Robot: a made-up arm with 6 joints.
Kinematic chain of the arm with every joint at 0, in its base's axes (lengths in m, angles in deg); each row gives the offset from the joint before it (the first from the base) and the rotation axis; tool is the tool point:
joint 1: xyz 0 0 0.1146 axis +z
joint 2: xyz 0 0 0 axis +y
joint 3: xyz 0 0 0.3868 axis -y
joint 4: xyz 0 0 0 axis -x
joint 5: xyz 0.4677 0 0 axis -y
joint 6: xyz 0 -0.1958 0 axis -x
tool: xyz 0 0 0
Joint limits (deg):
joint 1: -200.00..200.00
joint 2: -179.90..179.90
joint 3: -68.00..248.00
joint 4: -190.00..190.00
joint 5: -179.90..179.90
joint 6: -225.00..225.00
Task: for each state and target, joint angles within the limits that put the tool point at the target. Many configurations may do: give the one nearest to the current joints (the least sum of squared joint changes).
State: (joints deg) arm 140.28 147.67 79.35 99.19 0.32 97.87
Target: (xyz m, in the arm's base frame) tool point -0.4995 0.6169 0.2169
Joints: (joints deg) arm 127.78 113.21 120.74 94.92 0.32 97.87
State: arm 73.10 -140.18 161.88 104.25 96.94 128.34
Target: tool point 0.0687 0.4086 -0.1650
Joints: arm 74.28 -167.53 181.49 103.17 96.94 128.34
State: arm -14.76 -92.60 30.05 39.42 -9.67 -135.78
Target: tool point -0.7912 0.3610 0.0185
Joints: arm -32.67 -107.25 52.56 51.03 -9.67 -135.78
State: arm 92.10 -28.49 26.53 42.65 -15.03 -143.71
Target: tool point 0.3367 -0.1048 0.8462
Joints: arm 133.79 -48.87 31.58 29.42 -15.03 -143.71
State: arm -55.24 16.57 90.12 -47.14 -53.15 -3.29
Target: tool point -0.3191 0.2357 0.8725
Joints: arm -61.64 -9.57 130.45 -30.42 -53.15 -3.29
